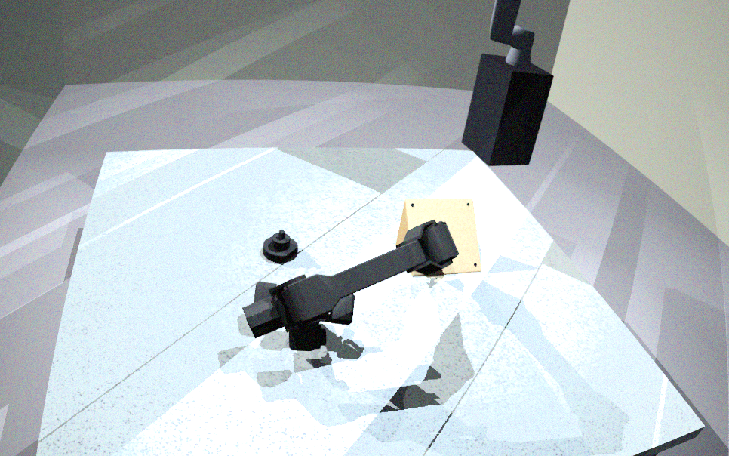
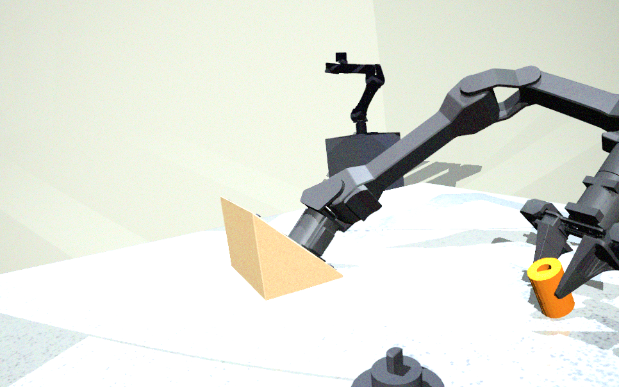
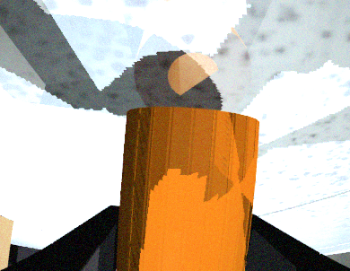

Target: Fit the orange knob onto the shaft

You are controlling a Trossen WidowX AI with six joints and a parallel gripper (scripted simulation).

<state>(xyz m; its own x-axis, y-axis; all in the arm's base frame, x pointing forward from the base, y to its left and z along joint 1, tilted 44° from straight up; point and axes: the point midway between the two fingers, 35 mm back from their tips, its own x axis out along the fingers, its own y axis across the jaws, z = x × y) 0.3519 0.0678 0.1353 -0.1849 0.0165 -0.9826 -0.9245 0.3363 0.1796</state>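
The orange knob lies 1 cm to the left of my gripper tip. Round my gripper tip: round dark pedestal 1 cm behind, 23 cm to the right, 1 cm below.
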